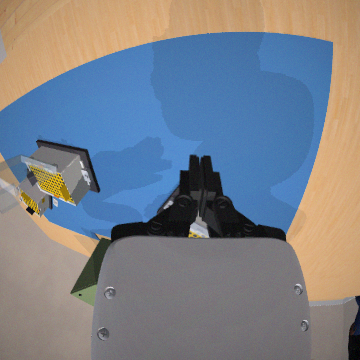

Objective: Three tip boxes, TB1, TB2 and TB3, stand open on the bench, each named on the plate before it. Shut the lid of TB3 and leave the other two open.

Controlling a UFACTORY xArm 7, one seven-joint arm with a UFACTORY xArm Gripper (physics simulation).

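Frame: origin at the arm's base, x ahead, y left, z up, level; metres.
Where they show: gripper, fingertip midpoint: (197,168).
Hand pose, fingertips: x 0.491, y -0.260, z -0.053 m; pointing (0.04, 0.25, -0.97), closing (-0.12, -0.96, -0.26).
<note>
Things, the pixels of their centre, and the offset from my fingertips. "spot": a spot on its surface instead. Level surfaces: height alone.
- grey tip box, body centre: (58,177) dx -0.098, dy +0.299, dz -0.048 m
- smaller-looking tip box, body centre: (36,198) dx -0.217, dy +0.516, dz -0.048 m
- third tip box, surface spot: (199,231) spot: dx -0.100, dy +0.001, dz -0.005 m
- blue mat, surface height: dz -0.081 m
- wooden bench, surface height: dz -0.084 m
My gripper (197,168) is shut and empty, with its fingertips over the blue mat. A grey tip box (77,181) with a yellow tip grid stands on a dark base at the left; its clear lid (15,164) is open to the left. A smaller-looking tip box (36,192) with yellow tips stands just beyond it, and a clear lid (7,196) stands open beside it. A third tip box (199,231) is mostly hidden behind the gripper's body; a bit of its yellow and pale top shows between the finger links. Its lid cannot be made out. The names on the plates are too small to read.
The blue mat (125,90) lies on the wooden bench (330,225). A green block-like object (92,272) is at the lower left, partly behind the gripper's housing. A dark blue and black object (355,330) shows at the lower right edge. Shadows fall across the mat.
</note>
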